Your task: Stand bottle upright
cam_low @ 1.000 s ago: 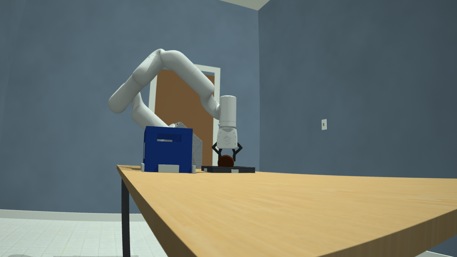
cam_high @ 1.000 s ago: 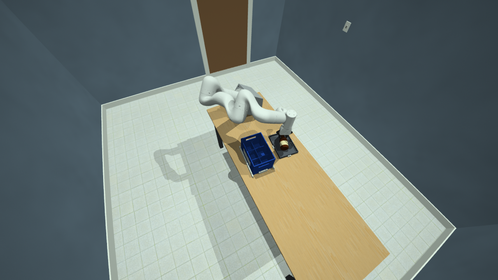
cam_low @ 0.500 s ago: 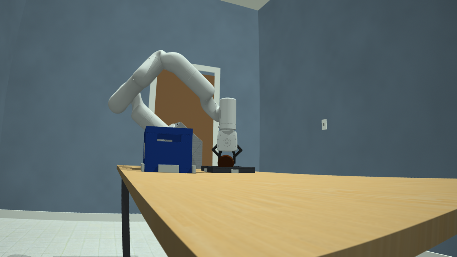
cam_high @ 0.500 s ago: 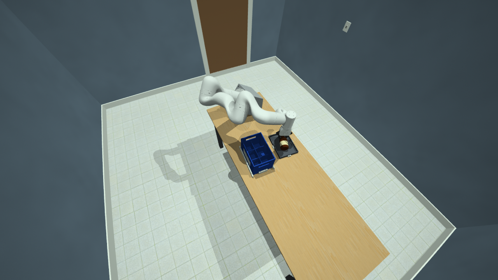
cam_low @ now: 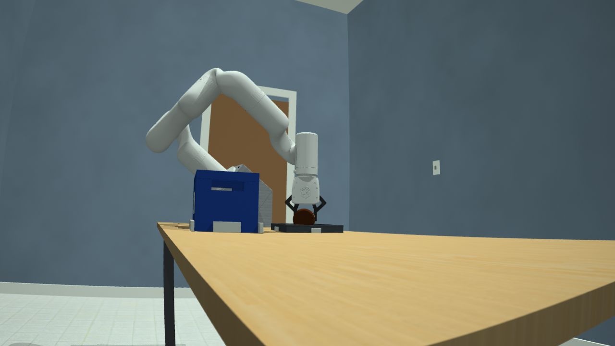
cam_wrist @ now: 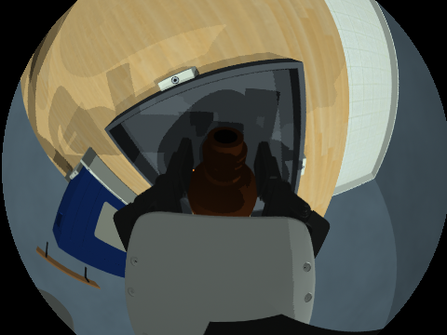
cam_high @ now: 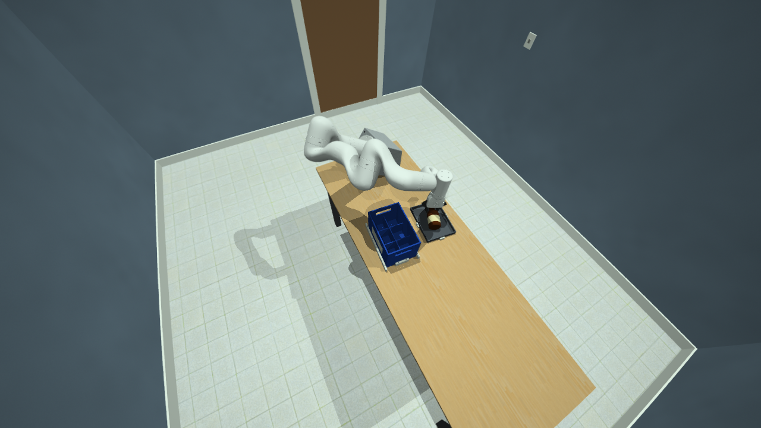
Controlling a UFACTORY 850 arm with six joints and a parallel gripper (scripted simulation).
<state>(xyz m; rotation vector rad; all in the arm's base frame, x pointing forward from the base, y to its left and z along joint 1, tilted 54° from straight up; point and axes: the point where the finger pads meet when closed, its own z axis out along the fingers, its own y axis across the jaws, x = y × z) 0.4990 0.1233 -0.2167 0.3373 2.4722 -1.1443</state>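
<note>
My gripper is now 50 mm short of the bottle and 20 mm to the left of it. The rest, counted from my hand: dark tray (60 mm ahead, 30 mm below, 20 mm to the right); blue crate (320 mm to the right, 80 mm ahead, 40 mm above).
</note>
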